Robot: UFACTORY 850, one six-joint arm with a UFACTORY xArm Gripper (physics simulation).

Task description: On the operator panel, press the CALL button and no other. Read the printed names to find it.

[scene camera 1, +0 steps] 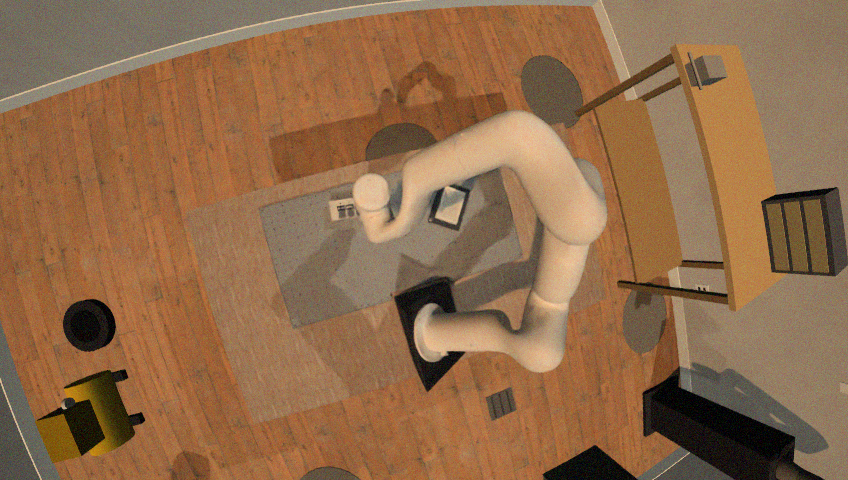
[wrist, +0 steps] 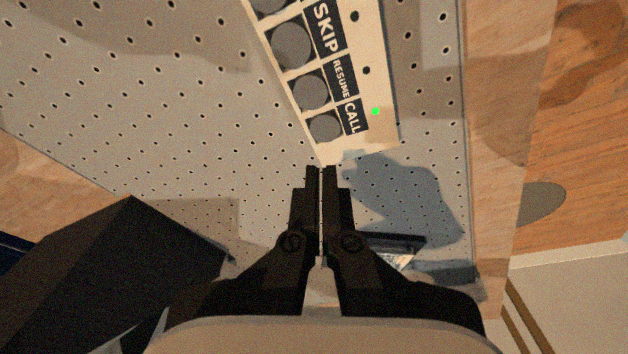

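The operator panel (scene camera 1: 335,215) (wrist: 382,131) is a pale box; in the wrist view it runs from the top centre down to just beyond my fingertips. Its round grey buttons sit beside black labels. The CALL label (wrist: 356,116) is at the near end, beside the CALL button (wrist: 325,127), which shows uncovered. A green light (wrist: 375,111) glows next to that label. The RESUME button (wrist: 310,92) and SKIP button (wrist: 290,45) follow farther up. My gripper (wrist: 320,183) is shut and empty, its tips in view just below the panel's near end. In the scene view the arm's wrist hides the gripper.
A dark-framed tray (scene camera 1: 437,221) (wrist: 419,241) lies on the grey perforated board (scene camera 1: 368,273) (wrist: 190,125), to the right of the panel in the scene view. The arm's black base (scene camera 1: 437,380) stands at the board's lower edge. A wooden shelf table (scene camera 1: 731,178) stands at the right.
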